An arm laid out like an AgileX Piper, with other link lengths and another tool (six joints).
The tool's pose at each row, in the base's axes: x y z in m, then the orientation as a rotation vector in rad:
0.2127 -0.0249 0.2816 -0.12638 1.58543 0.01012
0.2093 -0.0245 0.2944 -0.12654 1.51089 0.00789
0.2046 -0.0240 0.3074 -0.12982 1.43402 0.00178
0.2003 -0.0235 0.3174 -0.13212 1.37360 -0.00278
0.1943 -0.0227 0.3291 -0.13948 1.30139 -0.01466
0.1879 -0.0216 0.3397 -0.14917 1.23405 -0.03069
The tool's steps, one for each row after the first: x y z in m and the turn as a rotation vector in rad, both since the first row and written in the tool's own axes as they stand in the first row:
-0.0127 -0.0002 -0.0036 0.00319 -0.07425 -0.00553
-0.0257 -0.0003 -0.0085 0.00689 -0.15050 -0.01582
-0.0356 -0.0001 -0.0129 0.00979 -0.21045 -0.02370
-0.0473 0.0003 -0.0191 0.01445 -0.28153 -0.04055
-0.0579 0.0012 -0.0256 0.02023 -0.34732 -0.06171

